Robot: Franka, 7 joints.
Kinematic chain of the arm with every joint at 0, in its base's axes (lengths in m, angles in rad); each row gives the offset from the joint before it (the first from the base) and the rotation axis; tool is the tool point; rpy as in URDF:
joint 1: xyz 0 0 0.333 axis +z
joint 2: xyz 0 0 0 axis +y
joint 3: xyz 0 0 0.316 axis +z
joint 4: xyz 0.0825 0 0 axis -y
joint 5: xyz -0.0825 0 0.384 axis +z
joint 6: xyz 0 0 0 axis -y
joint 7: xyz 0.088 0 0 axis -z
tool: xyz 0 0 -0.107 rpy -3.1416 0 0
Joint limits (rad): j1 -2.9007..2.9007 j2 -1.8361..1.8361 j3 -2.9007..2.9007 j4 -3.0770..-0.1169 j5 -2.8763..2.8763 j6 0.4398..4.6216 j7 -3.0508..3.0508
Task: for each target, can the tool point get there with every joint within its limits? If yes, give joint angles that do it. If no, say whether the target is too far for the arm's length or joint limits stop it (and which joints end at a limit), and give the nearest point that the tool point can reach.
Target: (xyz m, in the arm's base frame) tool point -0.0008 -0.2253 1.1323
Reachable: yes | joints -0.5478 0.0162 -0.7441 -0.5733 -2.3871 1.5982 -0.4344
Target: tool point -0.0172 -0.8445 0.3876
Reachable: yes | joints 1.8773 -1.3913 1.7112 -0.5575 1.6398 2.0813 -2.5507
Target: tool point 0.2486 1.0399 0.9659
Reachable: no: too far | nearest point 0.1717 0.7180 0.7700 | short by 0.385 m
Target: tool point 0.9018 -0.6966 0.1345
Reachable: no: too far | nearest point 0.6689 -0.5167 0.1858 | short by 0.299 m
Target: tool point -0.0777 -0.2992 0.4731
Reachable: yes | joints 1.9746 0.6898 2.1974 -2.6174 -2.0699 3.6728 -1.7087
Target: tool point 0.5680 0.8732 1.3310
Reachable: no: too far | nearest point 0.3378 0.5193 0.9265 | short by 0.585 m
